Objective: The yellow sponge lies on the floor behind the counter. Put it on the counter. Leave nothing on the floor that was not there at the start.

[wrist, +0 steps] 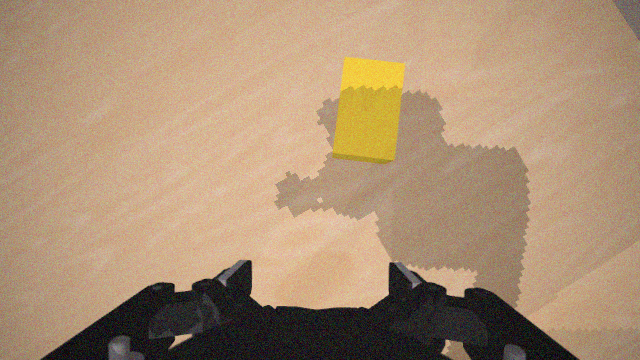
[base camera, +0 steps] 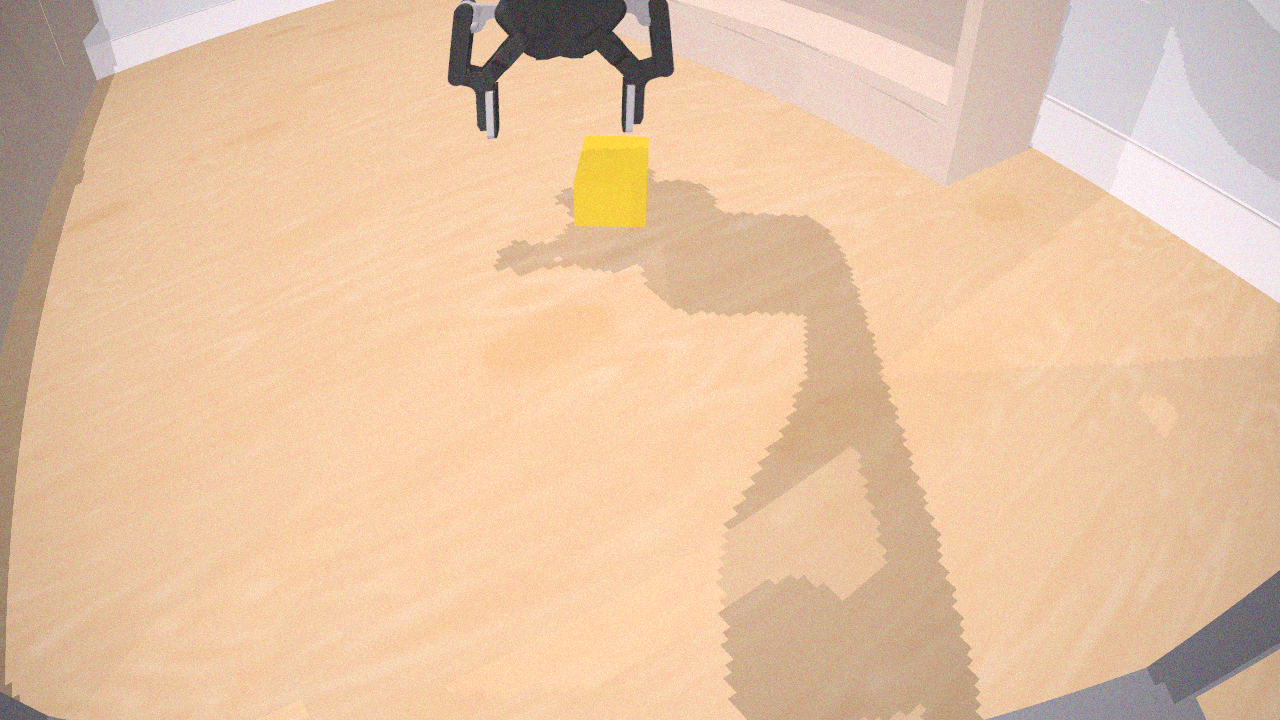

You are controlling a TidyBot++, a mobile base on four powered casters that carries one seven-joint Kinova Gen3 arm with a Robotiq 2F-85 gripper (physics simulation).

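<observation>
The yellow sponge lies flat on the wooden floor. The arm's shadow falls across most of it. My gripper is open and points down, with nothing between its fingers. It hangs above the floor. In the wrist view the sponge is ahead of the fingertips and a little right of their middle. In the base camera view the sponge shows just below the fingertips, nearer the right finger. The counter top does not show in either view.
A pale cabinet or shelf unit stands at the back right in the base camera view, beside a wall with a white baseboard. A grey-brown panel stands along the left edge. A grey part of the base shows at the lower right.
</observation>
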